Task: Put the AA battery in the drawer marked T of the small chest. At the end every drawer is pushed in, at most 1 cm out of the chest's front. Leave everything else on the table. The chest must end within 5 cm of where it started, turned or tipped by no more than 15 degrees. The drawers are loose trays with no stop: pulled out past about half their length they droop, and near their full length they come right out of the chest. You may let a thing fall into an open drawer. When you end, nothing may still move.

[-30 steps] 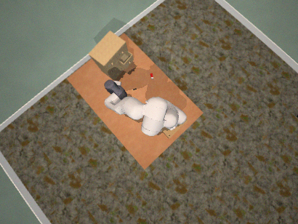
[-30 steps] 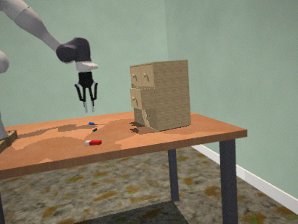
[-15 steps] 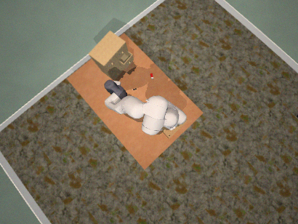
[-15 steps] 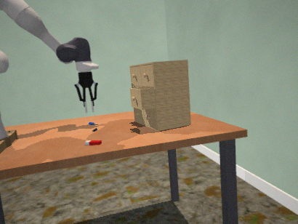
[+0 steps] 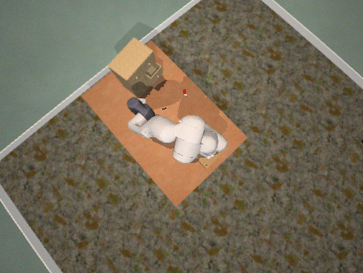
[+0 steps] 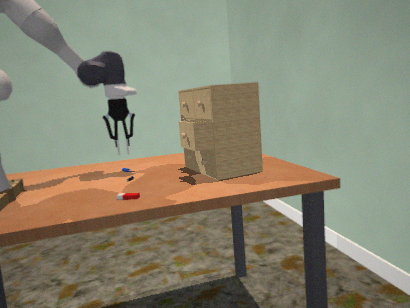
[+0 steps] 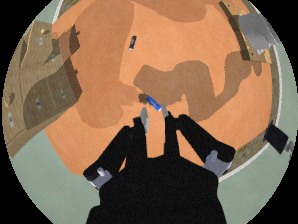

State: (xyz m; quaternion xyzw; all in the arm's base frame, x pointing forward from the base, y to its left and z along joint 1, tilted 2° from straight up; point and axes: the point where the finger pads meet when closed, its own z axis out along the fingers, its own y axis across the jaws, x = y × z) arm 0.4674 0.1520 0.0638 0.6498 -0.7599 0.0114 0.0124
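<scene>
My hand is 10 cm above the blue AA battery. Round my hand: white cylinder (42 cm to the right, 10 cm below, 6 cm behind); small black piece (18 cm to the right, 10 cm below, 1 cm behind); drawer (32 cm to the right, 26 cm ahead, 3 cm above).
</scene>
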